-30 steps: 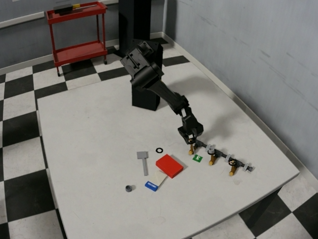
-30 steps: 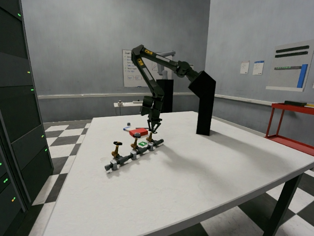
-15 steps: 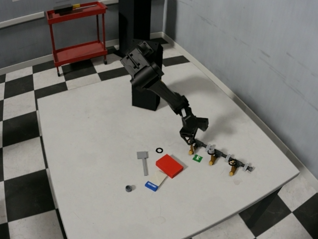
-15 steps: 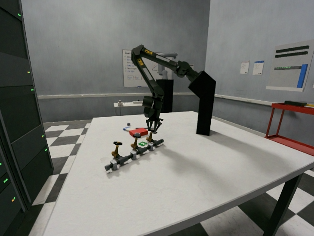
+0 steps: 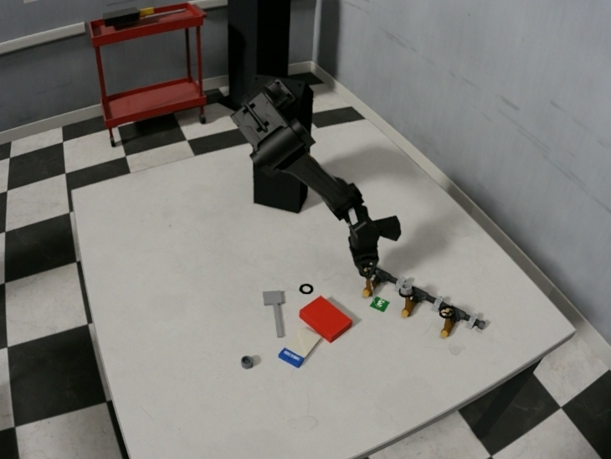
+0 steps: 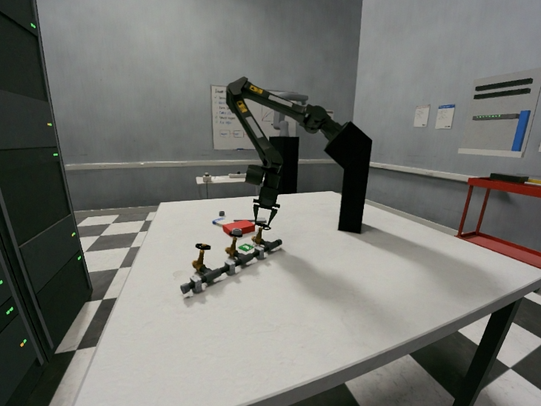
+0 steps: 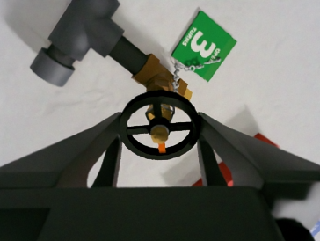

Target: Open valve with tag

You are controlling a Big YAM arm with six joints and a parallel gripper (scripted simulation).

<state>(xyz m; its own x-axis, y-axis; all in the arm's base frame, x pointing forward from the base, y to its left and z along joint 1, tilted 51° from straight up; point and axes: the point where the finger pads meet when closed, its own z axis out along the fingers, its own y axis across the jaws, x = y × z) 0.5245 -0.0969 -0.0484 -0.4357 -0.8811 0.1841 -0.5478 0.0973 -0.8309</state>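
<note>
Right now my hand is 8 cm above the green tag, 7 cm short of it and 2 cm to the left of it. The rest, counted from my hand: grey t-shaped tool: 23 cm to the right, 13 cm behind, 7 cm below; then card: 28 cm to the right, 7 cm below, 1 cm ahead; then red box: 16 cm to the right, 6 cm below.
</note>
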